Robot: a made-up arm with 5 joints.
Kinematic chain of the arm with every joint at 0, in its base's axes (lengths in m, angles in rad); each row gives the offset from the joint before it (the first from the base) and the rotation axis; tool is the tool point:
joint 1: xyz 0 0 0.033 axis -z
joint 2: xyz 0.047 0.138 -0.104 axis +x
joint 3: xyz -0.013 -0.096 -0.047 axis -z
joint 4: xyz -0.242 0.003 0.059 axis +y
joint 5: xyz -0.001 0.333 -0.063 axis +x
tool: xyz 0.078 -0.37 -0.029
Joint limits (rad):
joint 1: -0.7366..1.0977
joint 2: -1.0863..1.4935
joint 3: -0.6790..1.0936
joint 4: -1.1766..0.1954
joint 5: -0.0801..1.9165
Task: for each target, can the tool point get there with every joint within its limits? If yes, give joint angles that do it. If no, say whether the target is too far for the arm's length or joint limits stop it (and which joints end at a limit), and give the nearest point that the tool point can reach.
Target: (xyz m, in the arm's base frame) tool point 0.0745 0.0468 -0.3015
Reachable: yes | joints -0.2171 -0.6996 -0.0621 -0.6659 0.9929
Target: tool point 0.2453 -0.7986 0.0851
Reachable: no: joint limits stop it (at a limit: joint 1, joint 2, joint 3) | nearest point 0.2858 -0.4483 -0.0946 | short by 0.396 m
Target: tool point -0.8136 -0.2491 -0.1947
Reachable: no: joint limits stop it (at a limit: joint 1, joint 3, joint 4, joint 5) | nearest point -0.6813 0.0620 -0.2729 | short by 0.347 m
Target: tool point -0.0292 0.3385 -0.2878
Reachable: yes | joints -0.1309 0.6680 0.1422 -0.3825 0.8578
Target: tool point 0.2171 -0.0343 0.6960
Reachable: no: joint limits stop it (at a limit: joint 1, joint 2, joint 4, joint 5) | nearest point 0.2556 0.0292 0.3368 | short by 0.367 m
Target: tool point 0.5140 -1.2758 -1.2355
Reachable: no: too far | nearest point 0.2018 -0.3271 -0.5488 | short by 1.212 m
